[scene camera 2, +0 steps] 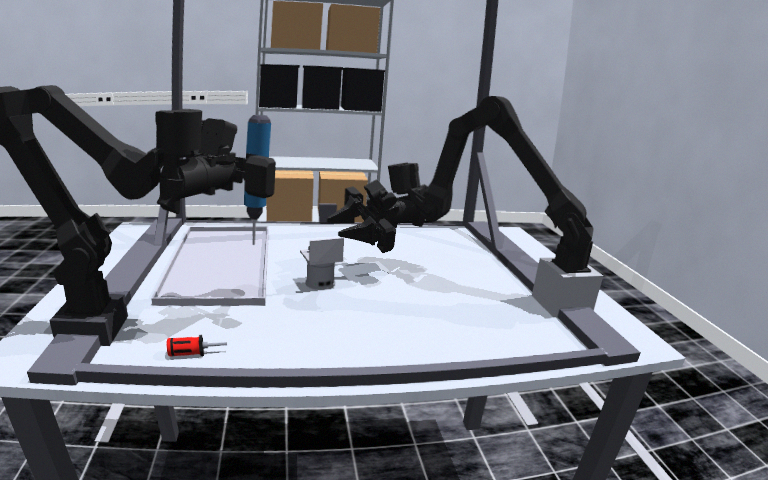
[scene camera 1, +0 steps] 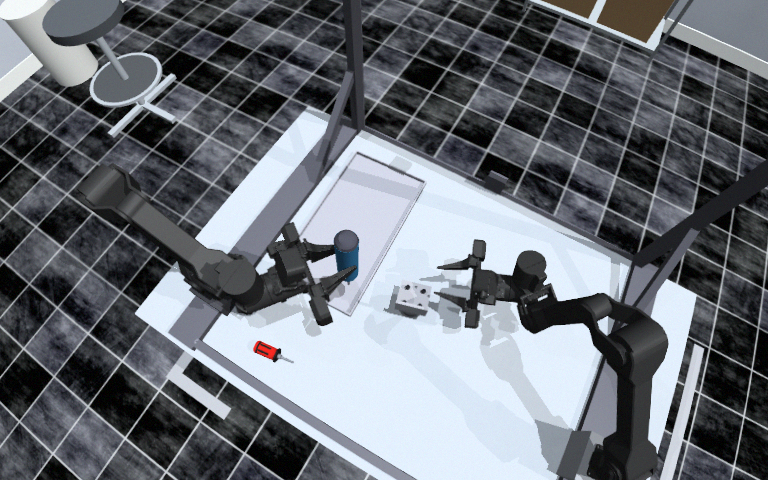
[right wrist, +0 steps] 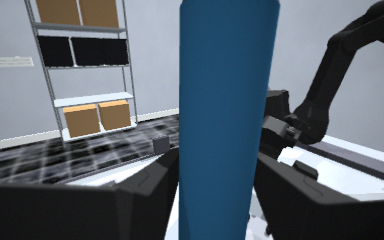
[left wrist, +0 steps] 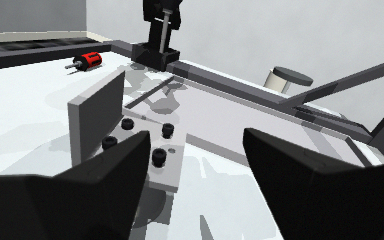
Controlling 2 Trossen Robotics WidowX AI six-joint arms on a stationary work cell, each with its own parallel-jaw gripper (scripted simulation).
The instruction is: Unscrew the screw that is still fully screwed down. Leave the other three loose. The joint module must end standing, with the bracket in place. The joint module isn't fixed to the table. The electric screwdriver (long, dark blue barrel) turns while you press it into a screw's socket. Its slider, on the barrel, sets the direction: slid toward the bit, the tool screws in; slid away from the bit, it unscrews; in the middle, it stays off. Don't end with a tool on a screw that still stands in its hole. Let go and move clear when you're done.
Scene:
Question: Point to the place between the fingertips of the right gripper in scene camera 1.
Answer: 351, 256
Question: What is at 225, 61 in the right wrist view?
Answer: An electric screwdriver.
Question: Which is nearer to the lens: the bracket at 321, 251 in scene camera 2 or the electric screwdriver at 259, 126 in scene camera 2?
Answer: The electric screwdriver.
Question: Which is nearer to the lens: the joint module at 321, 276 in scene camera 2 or the electric screwdriver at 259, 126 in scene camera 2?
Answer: The electric screwdriver.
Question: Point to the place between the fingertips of the left gripper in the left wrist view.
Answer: At 197, 137

